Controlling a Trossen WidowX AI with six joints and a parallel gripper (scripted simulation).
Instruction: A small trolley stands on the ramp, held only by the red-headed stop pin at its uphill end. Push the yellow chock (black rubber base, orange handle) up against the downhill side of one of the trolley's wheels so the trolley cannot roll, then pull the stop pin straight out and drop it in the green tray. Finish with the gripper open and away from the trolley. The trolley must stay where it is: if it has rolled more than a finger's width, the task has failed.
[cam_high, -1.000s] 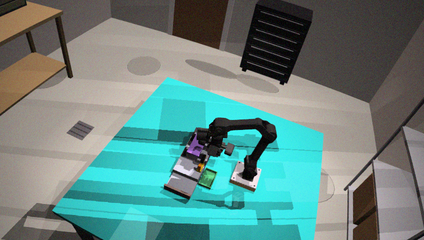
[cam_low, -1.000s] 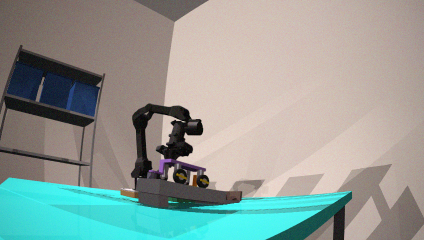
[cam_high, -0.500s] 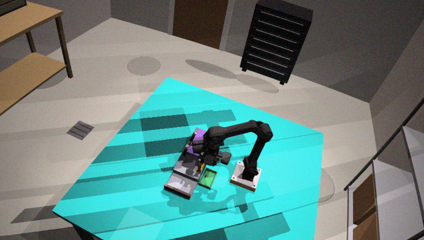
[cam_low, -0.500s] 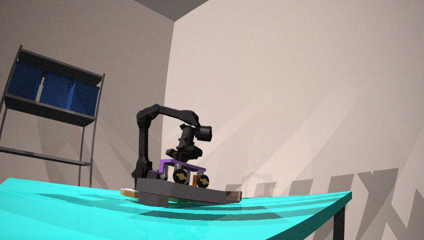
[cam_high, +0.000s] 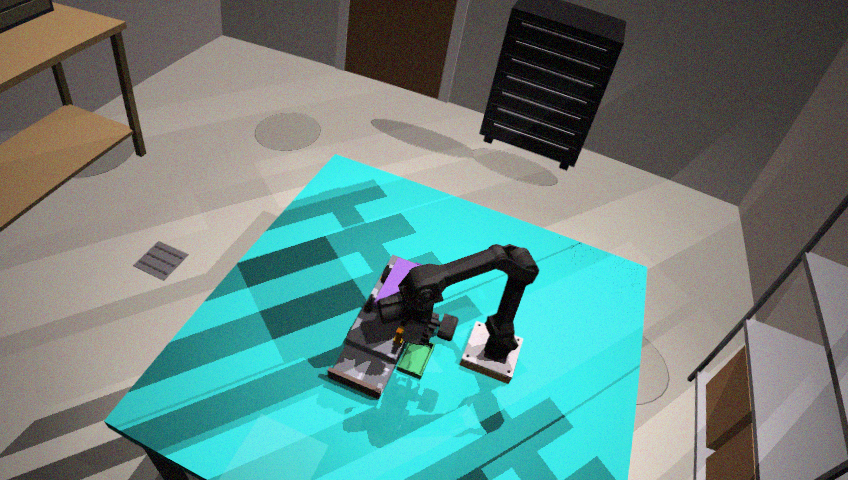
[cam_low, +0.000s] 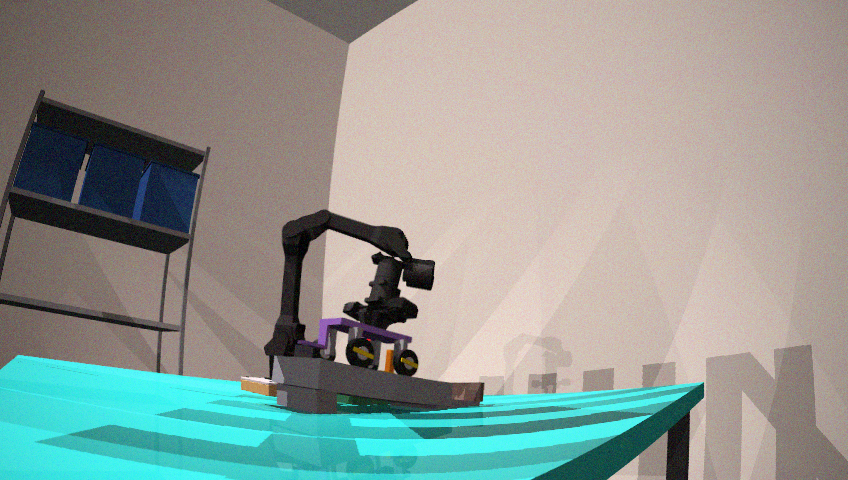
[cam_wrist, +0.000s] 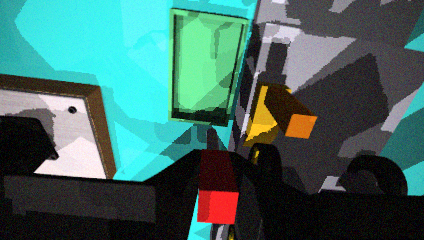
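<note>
Now: the red-headed stop pin right at my gripper tip. From my gripper tip the other things lie so: green tray 14 cm below, 1 cm behind; yellow chock 5 cm below, 5 cm ahead, 1 cm to the right; purple trolley 11 cm to the right, 10 cm ahead, 2 cm below.
</note>
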